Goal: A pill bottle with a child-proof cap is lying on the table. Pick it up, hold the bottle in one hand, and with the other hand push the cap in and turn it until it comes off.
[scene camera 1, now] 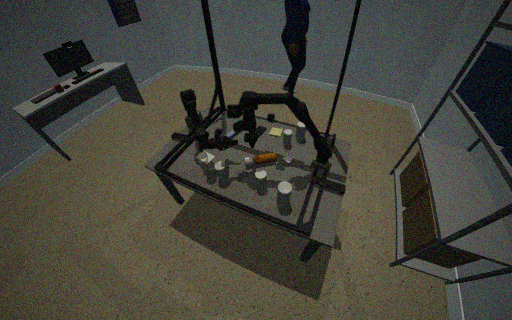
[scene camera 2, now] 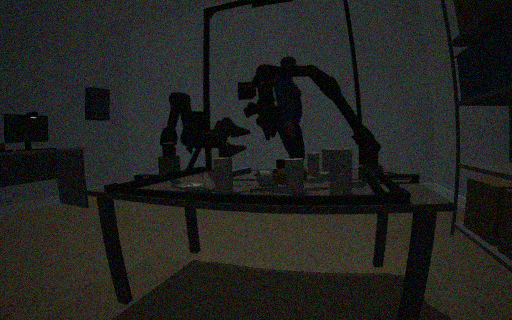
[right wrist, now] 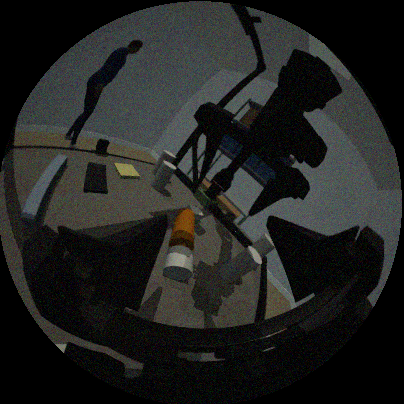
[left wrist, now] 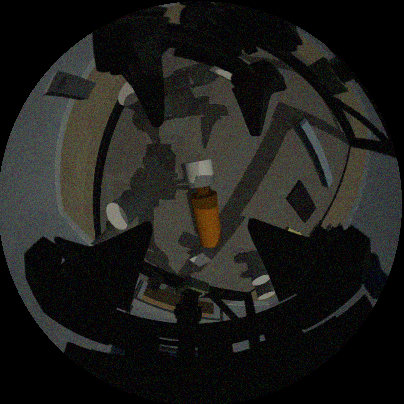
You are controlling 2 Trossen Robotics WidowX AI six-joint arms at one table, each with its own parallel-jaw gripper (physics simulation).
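Note:
The orange bottle lies on its side on the table. Its white cap is at the bottle's left end in scene camera 1. A short stretch of neck shows between cap and body in the left wrist view; I cannot tell whether the cap is still fastened. My left gripper is open and empty, pointing down above the bottle. My right gripper is open and empty, raised above the table on the cap side.
White cylinders stand along the front; two more stand behind. A yellow pad, a dark flat block and a pale blue bar lie toward the back.

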